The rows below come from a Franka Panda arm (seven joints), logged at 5 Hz.
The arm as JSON. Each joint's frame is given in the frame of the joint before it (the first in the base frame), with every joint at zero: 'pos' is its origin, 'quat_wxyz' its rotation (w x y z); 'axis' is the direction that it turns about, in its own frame. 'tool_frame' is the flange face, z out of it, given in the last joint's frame.
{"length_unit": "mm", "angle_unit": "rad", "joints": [
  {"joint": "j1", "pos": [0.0, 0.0, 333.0], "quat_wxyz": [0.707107, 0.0, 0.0, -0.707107], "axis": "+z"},
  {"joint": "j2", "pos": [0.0, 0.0, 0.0], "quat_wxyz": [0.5, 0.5, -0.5, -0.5], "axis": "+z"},
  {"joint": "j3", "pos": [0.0, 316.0, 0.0], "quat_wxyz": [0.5, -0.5, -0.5, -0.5], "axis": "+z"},
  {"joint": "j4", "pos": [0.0, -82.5, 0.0], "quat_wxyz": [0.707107, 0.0, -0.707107, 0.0], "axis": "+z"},
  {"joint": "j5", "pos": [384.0, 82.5, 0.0], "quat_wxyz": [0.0, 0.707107, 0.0, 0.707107], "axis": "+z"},
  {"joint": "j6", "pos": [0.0, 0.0, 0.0], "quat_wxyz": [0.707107, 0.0, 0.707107, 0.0], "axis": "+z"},
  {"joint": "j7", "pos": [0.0, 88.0, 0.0], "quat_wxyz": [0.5, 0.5, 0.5, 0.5], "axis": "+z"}
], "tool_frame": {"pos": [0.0, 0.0, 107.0], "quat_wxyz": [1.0, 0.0, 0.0, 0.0]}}
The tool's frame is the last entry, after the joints.
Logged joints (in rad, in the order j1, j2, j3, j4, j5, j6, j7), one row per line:
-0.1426, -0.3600, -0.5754, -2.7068, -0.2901, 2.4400, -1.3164
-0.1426, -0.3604, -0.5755, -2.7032, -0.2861, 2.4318, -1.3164
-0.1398, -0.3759, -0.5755, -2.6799, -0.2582, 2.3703, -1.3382
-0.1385, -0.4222, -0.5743, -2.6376, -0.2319, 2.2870, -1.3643
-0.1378, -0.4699, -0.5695, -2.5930, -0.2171, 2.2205, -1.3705
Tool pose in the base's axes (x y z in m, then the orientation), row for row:
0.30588, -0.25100, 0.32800, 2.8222, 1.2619, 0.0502
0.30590, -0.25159, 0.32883, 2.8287, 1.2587, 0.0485
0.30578, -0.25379, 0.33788, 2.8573, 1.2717, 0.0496
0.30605, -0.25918, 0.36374, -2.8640, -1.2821, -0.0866
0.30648, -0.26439, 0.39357, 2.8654, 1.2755, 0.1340
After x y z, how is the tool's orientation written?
As a rotation vector, in radians.
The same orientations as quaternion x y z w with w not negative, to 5 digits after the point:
0.91250, 0.40801, 0.01623, 0.02485
0.91329, 0.40639, 0.01566, 0.02255
0.91346, 0.40656, 0.01586, 0.00684
-0.91237, -0.40843, -0.02759, 0.00126
0.91274, 0.40630, 0.04268, 0.00113

